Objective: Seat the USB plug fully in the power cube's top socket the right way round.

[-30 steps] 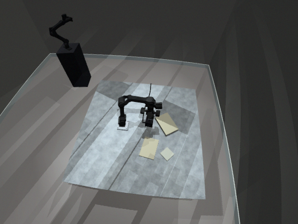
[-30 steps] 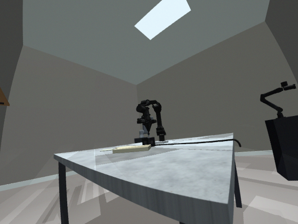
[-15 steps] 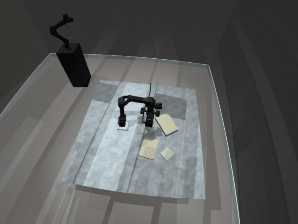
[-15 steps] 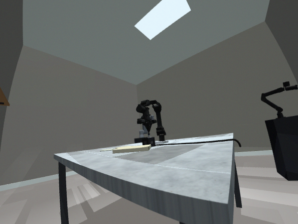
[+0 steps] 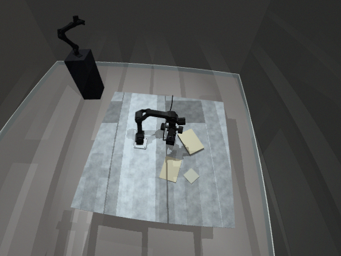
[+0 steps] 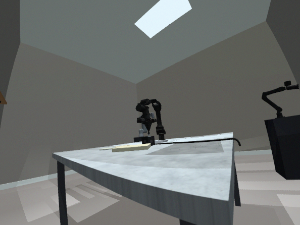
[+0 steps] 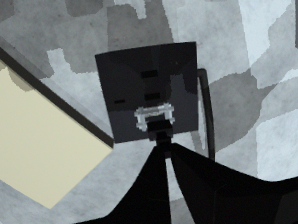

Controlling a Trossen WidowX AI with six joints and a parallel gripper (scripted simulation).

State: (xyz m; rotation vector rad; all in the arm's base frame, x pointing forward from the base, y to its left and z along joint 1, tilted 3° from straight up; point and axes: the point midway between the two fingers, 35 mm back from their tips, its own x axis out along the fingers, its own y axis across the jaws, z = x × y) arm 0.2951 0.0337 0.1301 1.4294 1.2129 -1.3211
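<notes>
My gripper tip is 2 cm above the USB plug. Round my gripper tip: thick tan pad (19 cm ahead, 3 cm to the right, 11 cm below).
</notes>
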